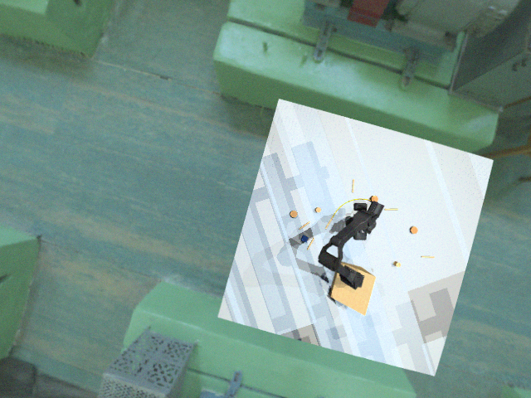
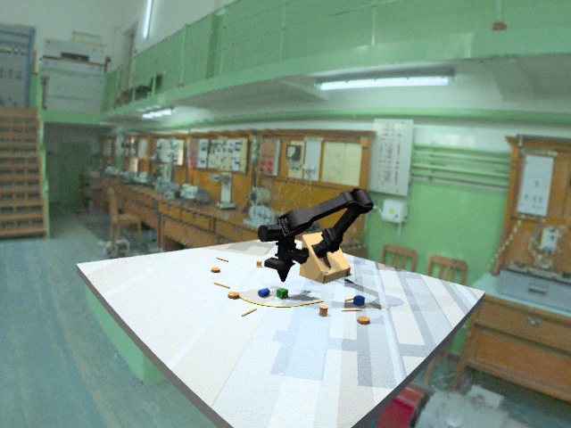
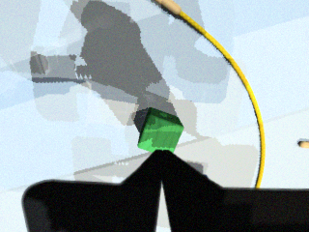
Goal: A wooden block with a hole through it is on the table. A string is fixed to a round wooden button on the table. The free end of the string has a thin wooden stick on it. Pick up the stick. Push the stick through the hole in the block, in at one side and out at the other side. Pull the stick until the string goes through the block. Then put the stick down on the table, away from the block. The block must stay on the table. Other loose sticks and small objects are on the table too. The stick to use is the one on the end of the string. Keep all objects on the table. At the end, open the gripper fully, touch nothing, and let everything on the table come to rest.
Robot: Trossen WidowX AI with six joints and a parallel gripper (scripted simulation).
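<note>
The green cube is 4 cm below my gripper tip. Also, from my gripper tip: round wooden button 15 cm ahead, 10 cm to the right, 5 cm below; blue cylinder 5 cm ahead, 5 cm to the right, 5 cm below; thin wooden stick 4 cm behind, 11 cm to the left, 6 cm below.
</note>
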